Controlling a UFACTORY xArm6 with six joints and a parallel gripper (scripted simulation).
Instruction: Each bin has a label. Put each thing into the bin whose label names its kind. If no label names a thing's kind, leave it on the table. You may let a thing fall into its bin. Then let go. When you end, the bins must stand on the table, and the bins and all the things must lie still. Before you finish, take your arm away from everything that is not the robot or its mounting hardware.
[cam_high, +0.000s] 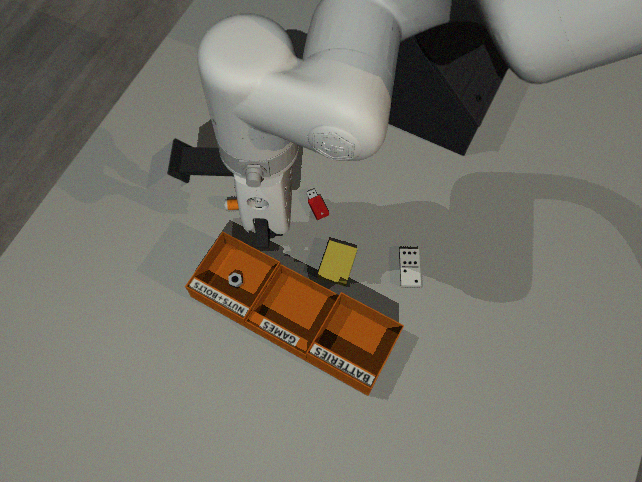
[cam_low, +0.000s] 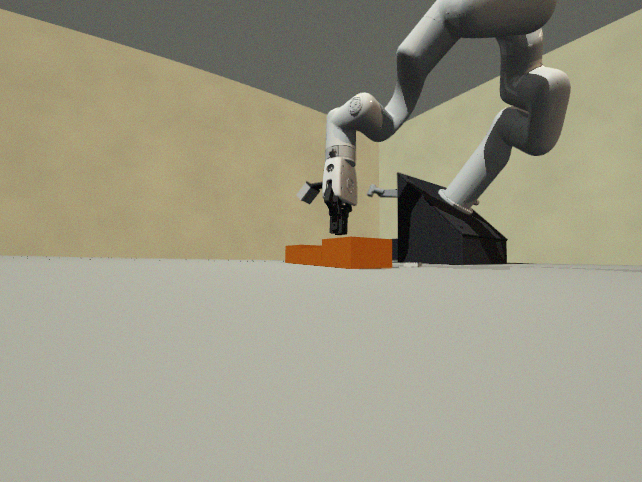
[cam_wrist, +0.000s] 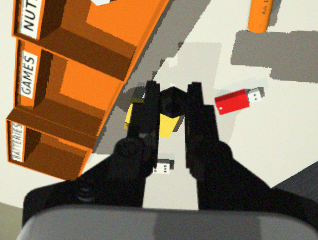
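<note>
Right now my hand is 7 cm short of the silver nut, 2 cm to the left of it and 8 cm above it. Round my hand: black hex nut (2 cm below); then red USB stick (8 cm behind, 2 cm to the left, 9 cm below); then orange battery (3 cm behind, 7 cm to the right, 8 cm below).
</note>
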